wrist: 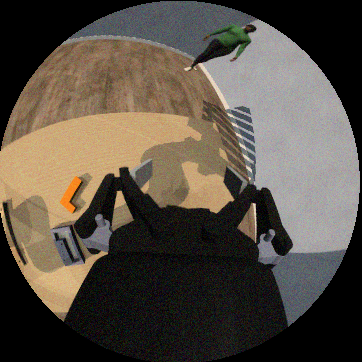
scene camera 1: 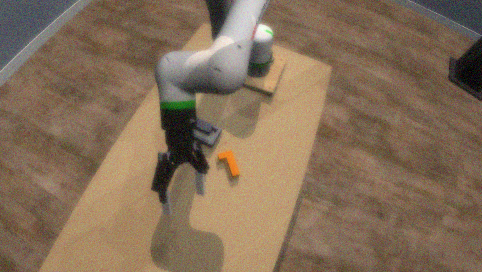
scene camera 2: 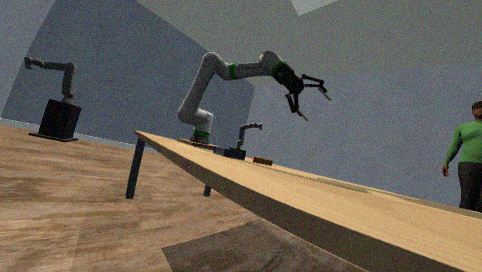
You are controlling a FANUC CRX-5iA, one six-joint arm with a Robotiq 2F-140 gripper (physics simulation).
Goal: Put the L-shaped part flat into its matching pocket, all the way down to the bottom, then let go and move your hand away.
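Frame: origin at the arm's base, x ahead, y left, z up, level; millimetres.
Where they show: gripper, fingertip midpoint: [wrist: 188, 170] [scene camera 1: 185, 203] [scene camera 2: 319, 110]; arm's base, origin of the base link: [scene camera 1: 255, 67] [scene camera 2: 199, 142].
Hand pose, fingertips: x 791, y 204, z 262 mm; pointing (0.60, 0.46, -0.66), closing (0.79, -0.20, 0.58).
Observation:
Each offset is from my fingertips to the top centre of the thing. Level surfaces: height alone.
The orange L-shaped part @[dx -264, dy -17, dz -262 mm] [scene camera 1: 231, 164] [scene camera 2: 262, 161] [wrist: 72, 195] lies on the table, apart from the grey block with the pocket. The grey pocket block @[dx -327, dy -196, dz -255 mm] [scene camera 1: 213, 138] [wrist: 61, 246] sits on the table beside the part; in scene camera 1 the gripper's body hides some of it. Its L-shaped recess shows in the wrist view. My gripper [scene camera 1: 184, 199] [scene camera 2: 318, 109] [wrist: 188, 170] is wide open and empty, high above the table, tilted, and off to the side of both the part and the block.
The wooden table @[dz -292 mm] [scene camera 1: 270, 200] [scene camera 2: 300, 200] [wrist: 110, 135] carries the arm's base on a wooden plate [scene camera 1: 273, 80]. A person in a green top [scene camera 2: 475, 142] [wrist: 231, 37] stands beyond the table. Another robot arm on a black pedestal [scene camera 2: 59, 120] stands on the floor.

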